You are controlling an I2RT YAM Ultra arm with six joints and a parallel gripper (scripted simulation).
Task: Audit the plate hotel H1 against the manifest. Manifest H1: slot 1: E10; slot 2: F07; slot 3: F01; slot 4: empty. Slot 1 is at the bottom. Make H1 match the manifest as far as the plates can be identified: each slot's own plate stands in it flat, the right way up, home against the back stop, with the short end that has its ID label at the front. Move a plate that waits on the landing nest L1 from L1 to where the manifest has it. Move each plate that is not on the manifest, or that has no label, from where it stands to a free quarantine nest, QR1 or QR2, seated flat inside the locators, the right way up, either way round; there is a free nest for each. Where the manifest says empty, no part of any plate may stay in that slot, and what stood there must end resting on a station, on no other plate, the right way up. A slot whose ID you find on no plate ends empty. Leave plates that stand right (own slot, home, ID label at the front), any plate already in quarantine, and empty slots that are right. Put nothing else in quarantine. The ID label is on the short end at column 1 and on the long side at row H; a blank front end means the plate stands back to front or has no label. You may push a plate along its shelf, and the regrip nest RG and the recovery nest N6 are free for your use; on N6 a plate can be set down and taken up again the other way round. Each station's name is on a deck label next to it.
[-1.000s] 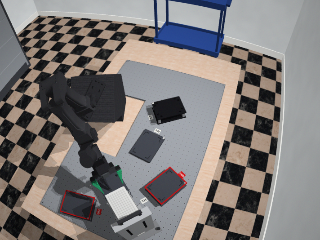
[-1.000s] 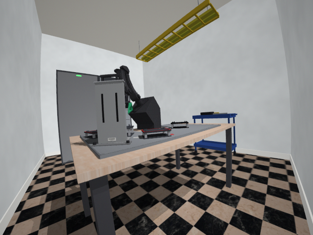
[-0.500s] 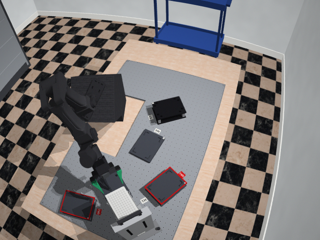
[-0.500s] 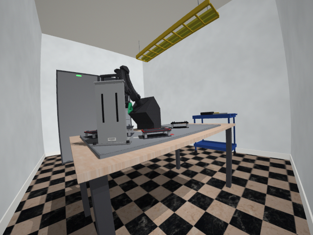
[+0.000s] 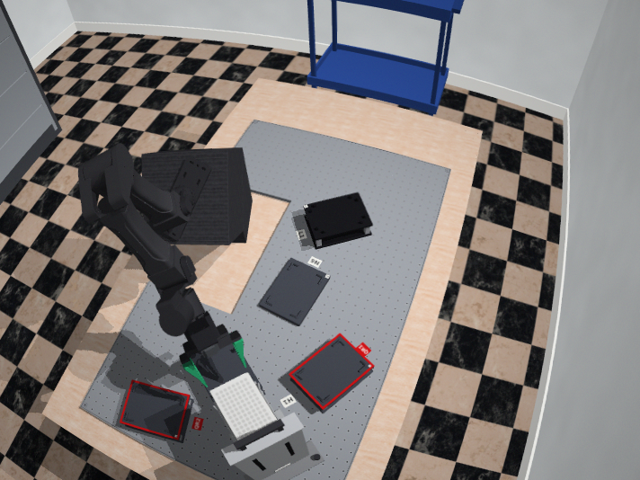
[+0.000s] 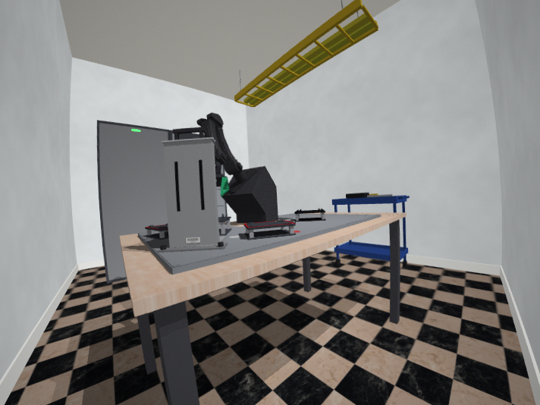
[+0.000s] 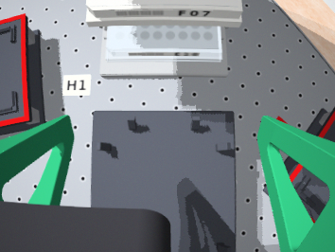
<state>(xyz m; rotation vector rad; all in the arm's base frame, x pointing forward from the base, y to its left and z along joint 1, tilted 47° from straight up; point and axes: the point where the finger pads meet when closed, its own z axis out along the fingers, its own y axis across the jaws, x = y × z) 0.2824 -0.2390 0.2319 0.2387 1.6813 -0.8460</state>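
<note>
My gripper is now 100 mm above the RG nest, 40 mm past it and 30 mm to the right of it. From my hand the other things lie so: grey plate hotel H1: 170 mm ahead, 120 mm to the right; then red-framed quarantine nest QR2: 160 mm behind, 140 mm to the right, 120 mm below; then H1 deck label: 160 mm below, 120 mm ahead, 30 mm to the left.
</note>
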